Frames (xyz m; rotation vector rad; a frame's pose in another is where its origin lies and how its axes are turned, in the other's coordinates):
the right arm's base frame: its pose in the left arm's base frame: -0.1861 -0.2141 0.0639 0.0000 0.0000 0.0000
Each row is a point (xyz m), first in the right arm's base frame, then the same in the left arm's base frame.
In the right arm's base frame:
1: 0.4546 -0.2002 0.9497
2: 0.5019 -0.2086 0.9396
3: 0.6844 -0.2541 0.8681
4: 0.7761 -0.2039 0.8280
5: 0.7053 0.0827 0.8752
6: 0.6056 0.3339 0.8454
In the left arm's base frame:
1: 0.2685 -0.4143 1.0136
2: 0.3158 -0.4227 1.0035
3: 0.4983 -0.4682 0.9320
4: 0.5900 -0.4180 0.8919
5: 0.5192 -0.1314 0.9391
6: 0.4195 0.1198 0.9093

